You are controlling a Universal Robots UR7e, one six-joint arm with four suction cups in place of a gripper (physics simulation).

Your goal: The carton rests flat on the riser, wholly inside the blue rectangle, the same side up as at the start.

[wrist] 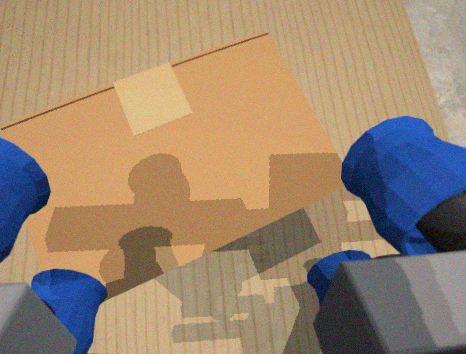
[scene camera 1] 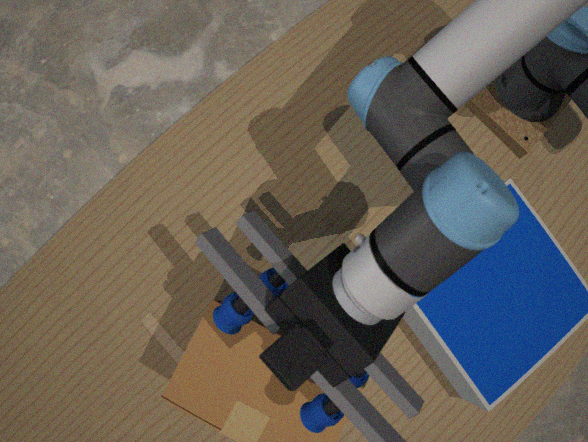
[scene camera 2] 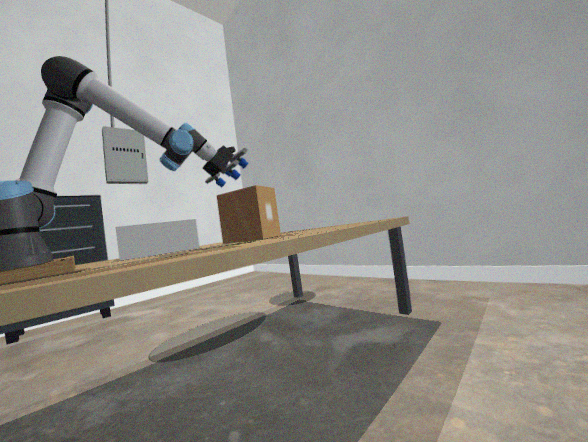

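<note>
The carton [scene camera 1: 200, 367] [scene camera 2: 241, 215] [wrist: 235, 112] is an orange-brown box with pale tape on top. It stands upright on the table, apart from the riser. The riser [scene camera 1: 445, 359] [scene camera 2: 157, 237] is a grey block; the blue rectangle [scene camera 1: 505, 300] with a white border covers its top. The gripper [scene camera 1: 296, 346] [scene camera 2: 232, 173] [wrist: 210, 235], with four blue suction cups, hangs tilted above the carton, with a gap below the cups in scene camera 2. It is open and holds nothing. Its body hides part of the carton's top in scene camera 1. The riser does not show in the wrist view.
The wooden table [scene camera 1: 75, 300] [scene camera 2: 325, 239] carries the carton, riser and arm. A wooden base block [scene camera 2: 50, 268] lies under the arm's foot. The arm passes over the riser's upper corner in scene camera 1. A dark drawer cabinet [scene camera 2: 80, 217] stands behind the table.
</note>
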